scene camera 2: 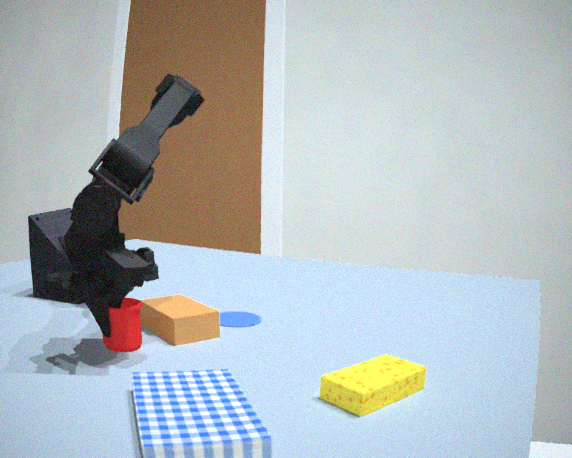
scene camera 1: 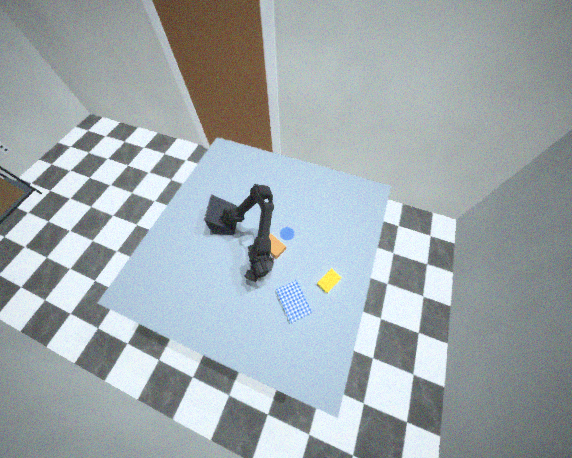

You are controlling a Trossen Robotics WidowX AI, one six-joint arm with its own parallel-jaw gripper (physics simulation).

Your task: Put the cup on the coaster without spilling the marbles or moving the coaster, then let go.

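Frame: origin at the arm's base, x ahead, y left, z up, level; metres.
Seen in the pictures: gripper, between the fingertips: (scene camera 2: 109, 336); arm's base, origin of its link: (scene camera 2: 74, 249) (scene camera 1: 225, 219).
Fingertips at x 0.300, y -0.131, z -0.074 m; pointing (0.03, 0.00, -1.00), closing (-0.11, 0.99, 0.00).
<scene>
Pixels of each thing's top centre, then the offset from my fingertips to it.
- red cup, centre of its top: (scene camera 2: 118, 302) 0.007 m back, 0.029 m left, 0.044 m up
- flat blue disc, centre of its top: (scene camera 2: 236, 318) (scene camera 1: 287, 233) 0.024 m ahead, 0.256 m left, 0.019 m down
- orange block, centre of its top: (scene camera 2: 176, 305) (scene camera 1: 273, 244) 0.001 m back, 0.144 m left, 0.020 m up
- yellow sponge, centre of its top: (scene camera 2: 376, 372) (scene camera 1: 329, 280) 0.353 m ahead, 0.113 m left, 0.007 m up
- blue-and-white checked cloth block, centre of its top: (scene camera 2: 190, 402) (scene camera 1: 293, 300) 0.237 m ahead, 0.068 m right, 0.002 m up
The red cup (scene camera 2: 126, 328) stands upright on the table at the left in scene camera 2; in scene camera 1 the arm hides it. The marbles inside do not show. My gripper (scene camera 1: 253, 274) (scene camera 2: 110, 321) points down at the cup and is shut on its wall: one finger lies against the outside of its left side, and the other is hidden, apparently inside the cup. The coaster, a flat blue disc (scene camera 1: 287, 233) (scene camera 2: 242, 319), lies on the table beyond the orange block, apart from the cup.
An orange block (scene camera 1: 278, 247) (scene camera 2: 196, 326) lies between cup and coaster, close to the cup. A yellow sponge (scene camera 1: 329, 280) (scene camera 2: 372, 384) and a blue-and-white checked cloth block (scene camera 1: 293, 301) (scene camera 2: 195, 407) lie nearer the front in scene camera 2. The dark arm base (scene camera 1: 218, 216) (scene camera 2: 45, 260) stands behind the cup.
</scene>
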